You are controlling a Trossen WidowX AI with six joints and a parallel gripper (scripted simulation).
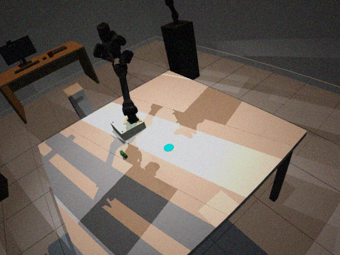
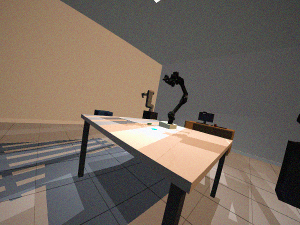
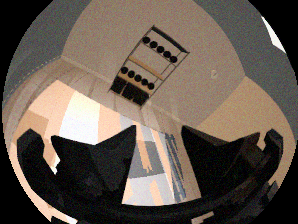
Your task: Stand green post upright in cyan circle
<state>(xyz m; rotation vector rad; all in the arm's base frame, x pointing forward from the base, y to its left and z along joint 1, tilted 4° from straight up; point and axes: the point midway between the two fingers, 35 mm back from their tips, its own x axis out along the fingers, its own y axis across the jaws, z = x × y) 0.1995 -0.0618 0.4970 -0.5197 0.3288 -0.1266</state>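
Right now the green post is 540 mm below my gripper tip, 150 mm to the right of it and 60 mm behind it. Round my gripper tip: cyan circle 540 mm below, 100 mm ahead, 70 mm to the left.
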